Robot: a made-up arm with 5 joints. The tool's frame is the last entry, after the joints.
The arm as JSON. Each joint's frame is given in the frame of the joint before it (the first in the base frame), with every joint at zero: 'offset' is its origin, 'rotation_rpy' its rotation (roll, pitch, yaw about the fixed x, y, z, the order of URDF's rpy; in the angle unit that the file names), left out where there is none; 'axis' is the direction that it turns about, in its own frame. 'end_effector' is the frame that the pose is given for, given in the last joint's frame.
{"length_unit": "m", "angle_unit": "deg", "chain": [
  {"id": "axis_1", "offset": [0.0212, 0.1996, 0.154], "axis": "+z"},
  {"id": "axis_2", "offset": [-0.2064, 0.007, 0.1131], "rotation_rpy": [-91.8, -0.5, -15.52], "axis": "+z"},
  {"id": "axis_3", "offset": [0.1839, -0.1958, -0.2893], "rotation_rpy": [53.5, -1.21, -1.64], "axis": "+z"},
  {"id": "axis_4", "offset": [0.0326, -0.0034, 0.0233], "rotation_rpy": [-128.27, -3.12, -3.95], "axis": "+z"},
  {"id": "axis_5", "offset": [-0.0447, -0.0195, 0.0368], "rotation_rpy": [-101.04, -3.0, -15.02], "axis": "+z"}
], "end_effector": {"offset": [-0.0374, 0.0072, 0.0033], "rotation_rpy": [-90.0, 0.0, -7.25]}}
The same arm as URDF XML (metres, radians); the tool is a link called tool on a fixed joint. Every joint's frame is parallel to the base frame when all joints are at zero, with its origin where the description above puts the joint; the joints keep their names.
<robot name="arm">
<link name="base"/>
<link name="link1"/>
<link name="link2"/>
<link name="link3"/>
<link name="link4"/>
<link name="link5"/>
<link name="tool"/>
<joint name="axis_1" type="continuous"><parent link="base"/><child link="link1"/><origin xyz="0.0212 0.1996 0.154" rpy="0 0 0"/><axis xyz="0 0 1"/></joint>
<joint name="axis_2" type="continuous"><parent link="link1"/><child link="link2"/><origin xyz="-0.2064 0.007 0.1131" rpy="0 0 0"/><axis xyz="0.267698 0.962991 -0.0314"/></joint>
<joint name="axis_3" type="continuous"><parent link="link2"/><child link="link3"/><origin xyz="0.0997 -0.3214 0.2064" rpy="0 0 0"/><axis xyz="0.124894 0.608372 0.783764"/></joint>
<joint name="axis_4" type="continuous"><parent link="link3"/><child link="link4"/><origin xyz="0.0338 0.0036 0.0216" rpy="0 0 0"/><axis xyz="0.175693 0.191392 -0.965661"/></joint>
<joint name="axis_5" type="continuous"><parent link="link4"/><child link="link5"/><origin xyz="-0.0318 0.0373 -0.0365" rpy="0 0 0"/><axis xyz="0.0001 -1 -0.0001"/></joint>
<joint name="tool_joint" type="fixed"><parent link="link5"/><child link="tool"/><origin xyz="-0.038 -0.0033 0.0024" rpy="0.0001 -0.0002 0.0001"/></joint>
</robot>

